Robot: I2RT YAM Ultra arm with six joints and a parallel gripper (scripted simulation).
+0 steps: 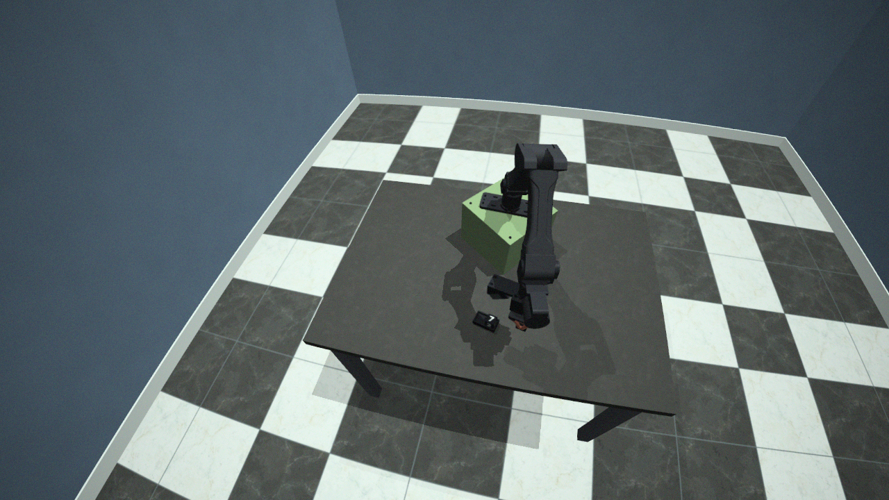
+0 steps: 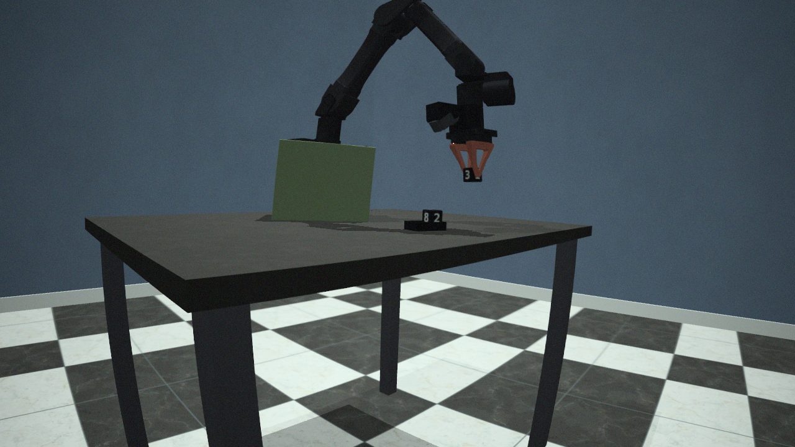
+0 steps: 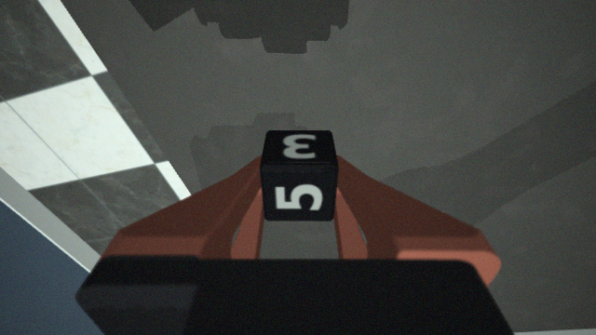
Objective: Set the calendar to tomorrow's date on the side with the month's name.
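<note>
My gripper is now 4 cm past the black tray, 11 cm to the left of it and 11 cm above it. Also, from my hand: calendar cube: right at my hand.
</note>
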